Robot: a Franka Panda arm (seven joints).
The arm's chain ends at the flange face. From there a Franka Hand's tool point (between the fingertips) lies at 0.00 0.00 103.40 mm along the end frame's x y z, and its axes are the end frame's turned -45 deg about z.
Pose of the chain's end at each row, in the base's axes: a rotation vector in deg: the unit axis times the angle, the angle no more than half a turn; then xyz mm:
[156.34 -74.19 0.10 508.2 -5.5 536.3]
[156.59 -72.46 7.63 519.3 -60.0 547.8]
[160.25 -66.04 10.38 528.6 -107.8 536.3]
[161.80 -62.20 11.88 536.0 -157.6 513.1]
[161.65 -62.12 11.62 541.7 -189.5 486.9]
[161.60 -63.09 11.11 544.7 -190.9 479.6]
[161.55 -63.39 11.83 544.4 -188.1 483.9]
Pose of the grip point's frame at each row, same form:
[173.29 -8.74 -3.94 502.9 -16.9 433.7]
[171.16 -6.97 2.82 522.0 -75.7 445.6]
[171.40 0.31 5.83 535.6 -123.1 434.3]
[171.02 4.39 7.25 545.1 -173.1 411.3]
[170.92 4.41 6.91 550.4 -205.2 385.1]
[171.34 3.51 6.60 552.9 -206.0 377.6]
[171.24 3.22 7.31 553.5 -203.3 382.0]

